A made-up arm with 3 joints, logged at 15 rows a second.
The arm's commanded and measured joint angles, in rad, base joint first. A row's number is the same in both.
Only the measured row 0 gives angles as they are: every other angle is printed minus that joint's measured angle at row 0.
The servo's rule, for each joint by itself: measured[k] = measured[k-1] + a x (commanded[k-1-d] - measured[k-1]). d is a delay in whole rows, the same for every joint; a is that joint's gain. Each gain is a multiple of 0.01, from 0.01 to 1. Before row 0 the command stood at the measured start. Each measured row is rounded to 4 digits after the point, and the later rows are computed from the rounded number. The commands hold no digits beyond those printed.
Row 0, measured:
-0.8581, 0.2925, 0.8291
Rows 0 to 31, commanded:
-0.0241, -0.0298, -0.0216
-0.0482, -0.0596, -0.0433
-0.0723, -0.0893, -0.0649
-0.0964, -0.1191, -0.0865
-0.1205, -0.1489, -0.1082
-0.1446, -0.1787, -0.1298
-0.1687, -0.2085, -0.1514
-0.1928, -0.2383, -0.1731
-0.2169, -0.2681, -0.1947
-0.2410, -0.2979, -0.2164
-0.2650, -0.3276, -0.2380
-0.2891, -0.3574, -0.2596
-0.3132, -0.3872, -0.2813
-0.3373, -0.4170, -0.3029
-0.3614, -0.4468, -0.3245
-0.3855, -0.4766, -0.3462
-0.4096, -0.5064, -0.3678
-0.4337, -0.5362, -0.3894
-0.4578, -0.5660, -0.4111
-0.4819, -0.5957, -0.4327
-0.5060, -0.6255, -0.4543
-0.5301, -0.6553, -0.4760
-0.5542, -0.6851, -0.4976
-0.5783, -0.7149, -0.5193
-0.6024, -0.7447, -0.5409
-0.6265, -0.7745, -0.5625
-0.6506, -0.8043, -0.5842
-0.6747, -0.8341, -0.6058
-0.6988, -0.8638, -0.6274
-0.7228, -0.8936, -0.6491
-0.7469, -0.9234, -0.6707
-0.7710, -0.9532, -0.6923
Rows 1 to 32, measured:
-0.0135, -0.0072, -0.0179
-0.0329, -0.0198, -0.0390
-0.0550, -0.0365, -0.0605
-0.0782, -0.0563, -0.0821
-0.1019, -0.0785, -0.1038
-0.1258, -0.1025, -0.1254
-0.1498, -0.1279, -0.1470
-0.1739, -0.1544, -0.1687
-0.1980, -0.1817, -0.1903
-0.2221, -0.2096, -0.2120
-0.2461, -0.2379, -0.2336
-0.2702, -0.2666, -0.2552
-0.2943, -0.2955, -0.2769
-0.3184, -0.3247, -0.2985
-0.3425, -0.3540, -0.3201
-0.3666, -0.3834, -0.3418
-0.3907, -0.4129, -0.3634
-0.4148, -0.4425, -0.3850
-0.4389, -0.4721, -0.4067
-0.4630, -0.5018, -0.4283
-0.4871, -0.5315, -0.4499
-0.5112, -0.5612, -0.4716
-0.5353, -0.5909, -0.4932
-0.5594, -0.6207, -0.5149
-0.5835, -0.6505, -0.5365
-0.6076, -0.6803, -0.5581
-0.6317, -0.7101, -0.5798
-0.6558, -0.7399, -0.6014
-0.6799, -0.7696, -0.6230
-0.7039, -0.7994, -0.6447
-0.7280, -0.8292, -0.6663
-0.7521, -0.8590, -0.6879
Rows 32 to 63, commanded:
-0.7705, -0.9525, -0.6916
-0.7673, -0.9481, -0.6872
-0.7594, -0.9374, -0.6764
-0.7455, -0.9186, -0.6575
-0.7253, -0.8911, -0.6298
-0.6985, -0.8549, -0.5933
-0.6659, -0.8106, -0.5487
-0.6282, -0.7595, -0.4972
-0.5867, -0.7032, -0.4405
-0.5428, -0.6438, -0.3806
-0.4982, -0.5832, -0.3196
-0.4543, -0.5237, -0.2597
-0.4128, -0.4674, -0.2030
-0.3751, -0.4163, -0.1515
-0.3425, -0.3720, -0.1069
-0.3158, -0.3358, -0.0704
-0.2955, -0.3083, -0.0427
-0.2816, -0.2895, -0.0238
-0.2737, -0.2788, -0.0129
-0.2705, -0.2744, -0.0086
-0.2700, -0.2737, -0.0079
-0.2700, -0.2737, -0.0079
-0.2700, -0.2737, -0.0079
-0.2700, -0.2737, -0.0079
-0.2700, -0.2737, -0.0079
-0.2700, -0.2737, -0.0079
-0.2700, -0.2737, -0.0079
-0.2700, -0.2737, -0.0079
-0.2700, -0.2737, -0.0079
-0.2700, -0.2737, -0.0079
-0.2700, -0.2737, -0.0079
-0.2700, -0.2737, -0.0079
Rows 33 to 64, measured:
-0.7624, -0.8814, -0.6910
-0.7651, -0.8974, -0.6878
-0.7619, -0.9070, -0.6783
-0.7527, -0.9098, -0.6610
-0.7374, -0.9053, -0.6351
-0.7156, -0.8932, -0.6004
-0.6878, -0.8734, -0.5575
-0.6544, -0.8461, -0.5075
-0.6165, -0.8118, -0.4519
-0.5752, -0.7715, -0.3927
-0.5321, -0.7263, -0.3320
-0.4885, -0.6777, -0.2720
-0.4461, -0.6272, -0.2147
-0.4063, -0.5766, -0.1622
-0.3706, -0.5275, -0.1163
-0.3399, -0.4815, -0.0782
-0.3150, -0.4399, -0.0487
-0.2963, -0.4038, -0.0280
-0.2836, -0.3738, -0.0155
-0.2763, -0.3499, -0.0098
-0.2728, -0.3316, -0.0082
-0.2712, -0.3177, -0.0080
-0.2705, -0.3071, -0.0079
-0.2702, -0.2991, -0.0079
-0.2701, -0.2930, -0.0079
-0.2700, -0.2884, -0.0079
-0.2700, -0.2849, -0.0079
-0.2700, -0.2822, -0.0079
-0.2700, -0.2802, -0.0079
-0.2700, -0.2786, -0.0079
-0.2700, -0.2774, -0.0079
-0.2700, -0.2765, -0.0079

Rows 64 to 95, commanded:
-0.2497, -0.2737, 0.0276
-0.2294, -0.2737, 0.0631
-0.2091, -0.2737, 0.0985
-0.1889, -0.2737, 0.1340
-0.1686, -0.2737, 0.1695
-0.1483, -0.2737, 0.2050
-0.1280, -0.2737, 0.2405
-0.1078, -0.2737, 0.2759
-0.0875, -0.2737, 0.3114
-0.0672, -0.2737, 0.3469
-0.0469, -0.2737, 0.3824
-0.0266, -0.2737, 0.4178
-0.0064, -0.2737, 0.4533
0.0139, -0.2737, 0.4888
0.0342, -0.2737, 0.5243
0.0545, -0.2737, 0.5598
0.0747, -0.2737, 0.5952
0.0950, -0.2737, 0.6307
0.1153, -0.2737, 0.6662
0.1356, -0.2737, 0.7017
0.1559, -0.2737, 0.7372
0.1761, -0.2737, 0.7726
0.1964, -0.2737, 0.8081
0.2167, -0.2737, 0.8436
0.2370, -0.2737, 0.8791
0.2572, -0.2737, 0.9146
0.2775, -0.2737, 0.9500
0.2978, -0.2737, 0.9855
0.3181, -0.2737, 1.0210
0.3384, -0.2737, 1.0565
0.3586, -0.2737, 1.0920
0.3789, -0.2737, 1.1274
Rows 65 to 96, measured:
-0.2586, -0.2758, 0.0216
-0.2422, -0.2753, 0.0560
-0.2237, -0.2749, 0.0913
-0.2042, -0.2746, 0.1267
-0.1843, -0.2744, 0.1622
-0.1641, -0.2742, 0.1977
-0.1439, -0.2741, 0.2332
-0.1237, -0.2740, 0.2686
-0.1034, -0.2739, 0.3041
-0.0831, -0.2739, 0.3396
-0.0628, -0.2739, 0.3751
-0.0425, -0.2739, 0.4105
-0.0223, -0.2739, 0.4460
-0.0020, -0.2739, 0.4815
0.0183, -0.2739, 0.5170
0.0386, -0.2739, 0.5525
0.0588, -0.2739, 0.5879
0.0791, -0.2739, 0.6234
0.0994, -0.2739, 0.6589
0.1197, -0.2739, 0.6944
0.1400, -0.2739, 0.7299
0.1602, -0.2739, 0.7653
0.1805, -0.2739, 0.8008
0.2008, -0.2739, 0.8363
0.2211, -0.2739, 0.8718
0.2413, -0.2739, 0.9073
0.2616, -0.2739, 0.9427
0.2819, -0.2739, 0.9782
0.3022, -0.2739, 1.0137
0.3225, -0.2739, 1.0492
0.3427, -0.2739, 1.0847
0.3630, -0.2739, 1.1201

